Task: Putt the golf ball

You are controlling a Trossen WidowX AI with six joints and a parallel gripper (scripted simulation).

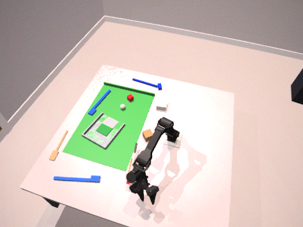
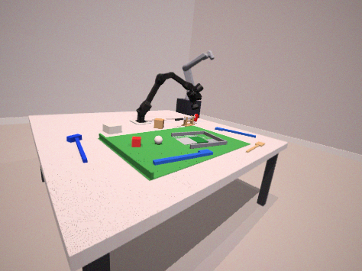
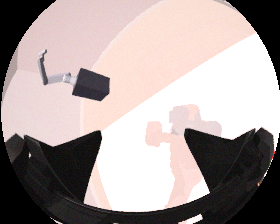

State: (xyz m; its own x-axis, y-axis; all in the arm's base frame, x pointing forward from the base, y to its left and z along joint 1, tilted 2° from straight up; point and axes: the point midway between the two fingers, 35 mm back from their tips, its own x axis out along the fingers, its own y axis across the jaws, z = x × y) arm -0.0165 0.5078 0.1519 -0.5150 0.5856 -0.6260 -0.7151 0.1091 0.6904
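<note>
Right now my gripper tip is 19 cm short of the red putter, 21 cm to the left of it and 8 cm above it. Also, from my gripper tip: grey frame 52 cm ahead, 37 cm to the right, 13 cm below; tan box 20 cm ahead, 47 cm to the right, 10 cm below; tan stand 19 cm ahead, 19 cm to the right, 10 cm below.
</note>
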